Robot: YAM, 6 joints.
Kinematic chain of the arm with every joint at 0, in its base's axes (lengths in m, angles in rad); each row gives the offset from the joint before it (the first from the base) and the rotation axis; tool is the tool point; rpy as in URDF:
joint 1: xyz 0 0 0.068 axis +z
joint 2: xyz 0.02 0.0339 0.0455 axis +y
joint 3: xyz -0.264 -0.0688 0 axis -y
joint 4: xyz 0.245 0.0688 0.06 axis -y
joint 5: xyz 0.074 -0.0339 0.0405 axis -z
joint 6: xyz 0.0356 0 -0.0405 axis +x
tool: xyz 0 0 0 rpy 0 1.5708 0
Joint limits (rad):
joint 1: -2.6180..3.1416
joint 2: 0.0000..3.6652
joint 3: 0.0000..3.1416
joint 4: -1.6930..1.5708
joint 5: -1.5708..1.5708
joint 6: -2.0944..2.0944
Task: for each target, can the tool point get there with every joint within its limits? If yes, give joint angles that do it. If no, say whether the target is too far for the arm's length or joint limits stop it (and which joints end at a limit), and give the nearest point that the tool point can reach.
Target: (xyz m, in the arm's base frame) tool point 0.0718 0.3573 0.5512
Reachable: yes | joints -1.8137 0.6313 2.2573 1.1213 0.4736 -1.1195
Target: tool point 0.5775 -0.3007 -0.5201
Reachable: no: too far | nearest point 0.4214 -0.2194 -0.3007 | short by 0.281 m
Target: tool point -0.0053 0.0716 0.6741
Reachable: yes | joints -1.3474 0.9244 2.1581 -0.0784 -0.3061 1.3058
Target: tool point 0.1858 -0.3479 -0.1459
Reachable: yes | joints -1.0289 3.1430 2.1074 -1.2373 0.6047 0.1633
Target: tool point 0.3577 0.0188 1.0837
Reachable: no: too far | nearest point 0.2257 0.0119 0.7045 | short by 0.402 m
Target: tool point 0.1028 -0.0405 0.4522
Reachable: yes | joints -0.6313 0.6451 0.9744 0.1456 -0.9029 -0.4363
